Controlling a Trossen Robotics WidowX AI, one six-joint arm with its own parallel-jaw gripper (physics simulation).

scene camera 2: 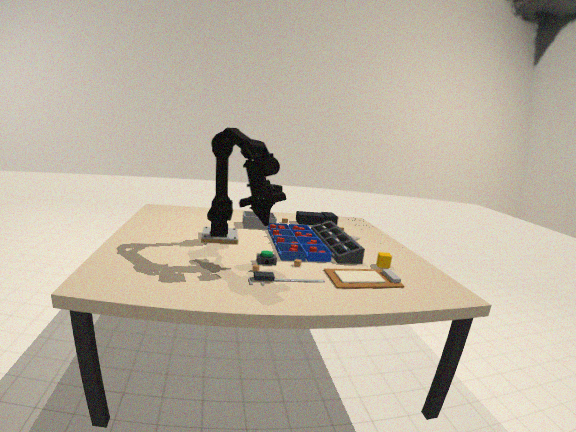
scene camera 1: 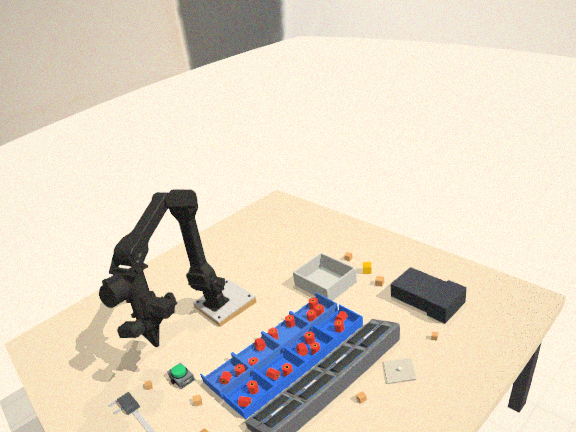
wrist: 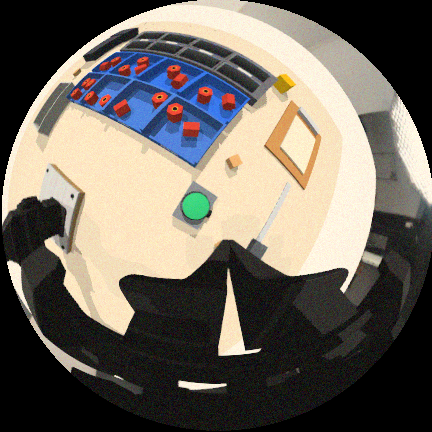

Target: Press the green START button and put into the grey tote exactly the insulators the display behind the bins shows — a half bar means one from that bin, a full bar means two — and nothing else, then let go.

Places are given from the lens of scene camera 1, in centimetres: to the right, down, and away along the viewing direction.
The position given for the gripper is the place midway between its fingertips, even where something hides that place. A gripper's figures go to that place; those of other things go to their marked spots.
gripper (scene camera 1: 157,346): -33, 33, 118
grey tote (scene camera 1: 323,274): 11, 19, 156
black box (scene camera 1: 440,299): 42, 23, 128
The marked spots on the grey tote and the black box are 41 cm apart.
